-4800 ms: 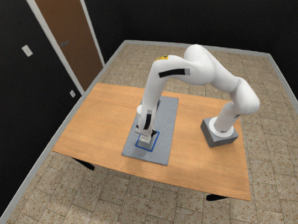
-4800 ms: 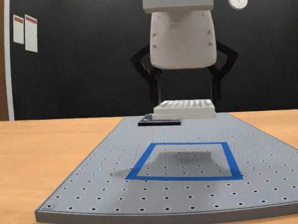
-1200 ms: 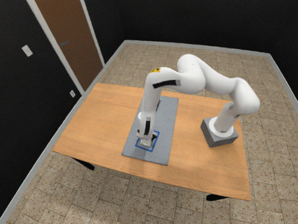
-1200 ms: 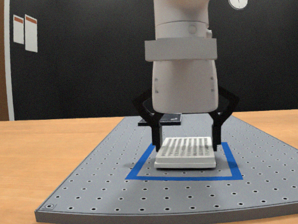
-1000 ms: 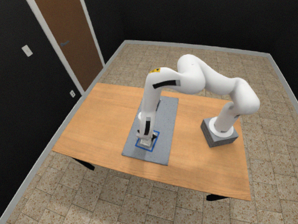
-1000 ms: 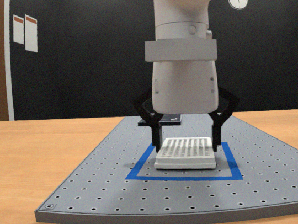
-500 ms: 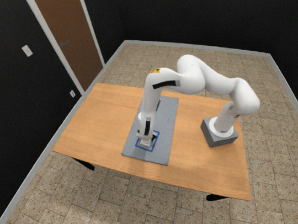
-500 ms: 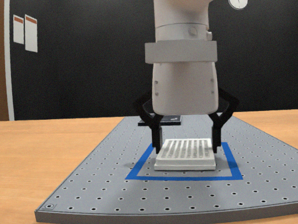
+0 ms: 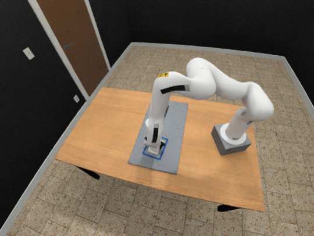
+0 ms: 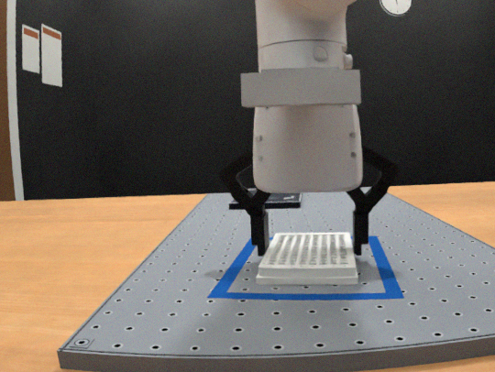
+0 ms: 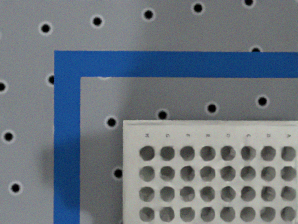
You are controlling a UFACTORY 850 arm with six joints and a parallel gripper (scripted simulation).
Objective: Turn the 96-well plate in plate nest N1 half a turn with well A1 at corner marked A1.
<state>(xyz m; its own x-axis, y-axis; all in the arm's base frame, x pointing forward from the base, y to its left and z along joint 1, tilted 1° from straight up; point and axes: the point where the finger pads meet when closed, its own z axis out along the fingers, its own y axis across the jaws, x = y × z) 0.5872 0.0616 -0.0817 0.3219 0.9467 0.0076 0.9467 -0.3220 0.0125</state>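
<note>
The white 96-well plate is 10 mm below my hand. From my hand the other things lie so: plate nest N1: 30 mm behind, 380 mm to the right, 10 mm below.
</note>
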